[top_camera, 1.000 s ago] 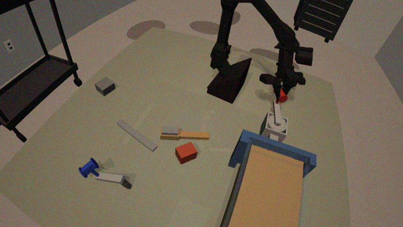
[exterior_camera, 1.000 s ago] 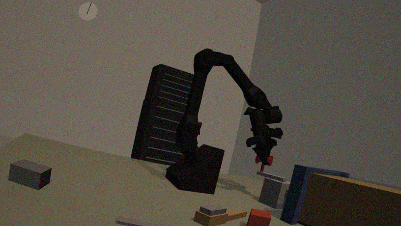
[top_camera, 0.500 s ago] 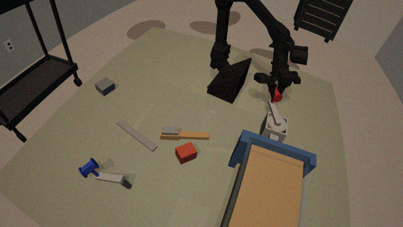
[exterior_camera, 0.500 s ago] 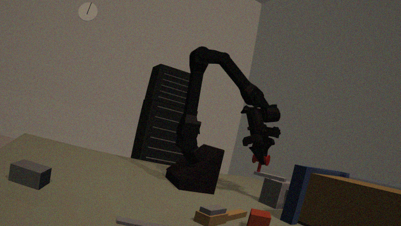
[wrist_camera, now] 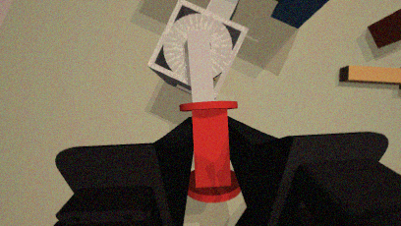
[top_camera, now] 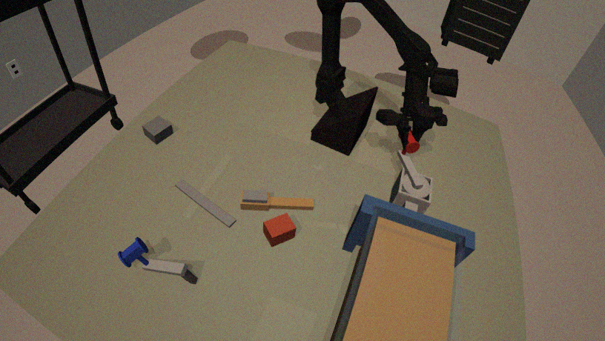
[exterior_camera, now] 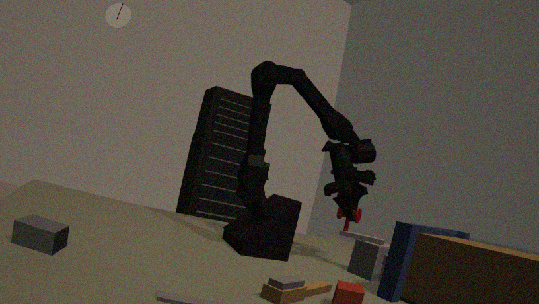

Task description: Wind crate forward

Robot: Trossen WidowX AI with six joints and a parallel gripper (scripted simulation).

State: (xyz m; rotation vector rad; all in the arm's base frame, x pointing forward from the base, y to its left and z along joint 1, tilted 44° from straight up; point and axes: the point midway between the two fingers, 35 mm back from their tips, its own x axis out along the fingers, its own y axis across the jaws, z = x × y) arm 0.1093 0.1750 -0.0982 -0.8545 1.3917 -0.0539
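The red-knobbed winch handle is 3 cm below my gripper tip, 2 cm ahead of it and 1 cm to the left of it. The rest, counted from my gripper tip: grey winch: 10 cm below, 6 cm ahead, 4 cm to the left; then wooden brush: 29 cm to the right, 21 cm ahead, 11 cm below; then red knob: 1 cm to the right, 1 cm behind.
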